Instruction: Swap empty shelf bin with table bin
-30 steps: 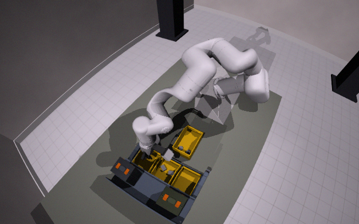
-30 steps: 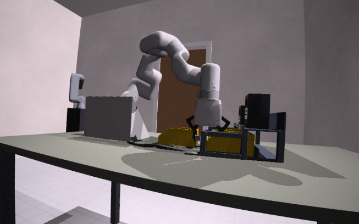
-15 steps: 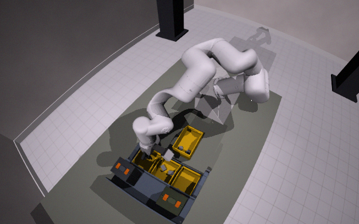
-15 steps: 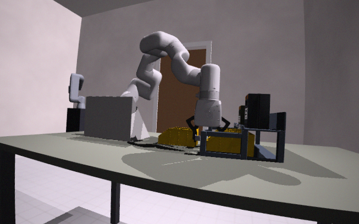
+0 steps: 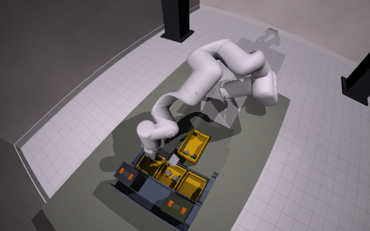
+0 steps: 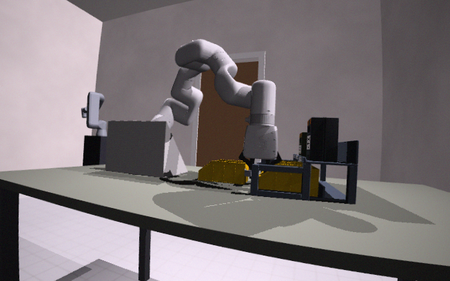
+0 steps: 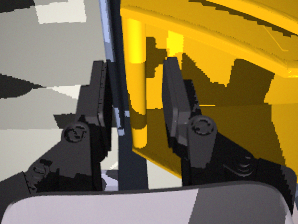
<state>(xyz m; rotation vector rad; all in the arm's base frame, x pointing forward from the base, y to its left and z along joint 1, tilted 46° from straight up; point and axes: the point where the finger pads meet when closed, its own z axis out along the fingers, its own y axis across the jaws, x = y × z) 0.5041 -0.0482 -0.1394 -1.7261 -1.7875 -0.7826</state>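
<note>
The shelf's front bar lies 2 cm behind my hand, 11 cm to the left of it and 3 cm below it. The rest, counted from my hand: black box (18 cm ahead, 12 cm above).
</note>
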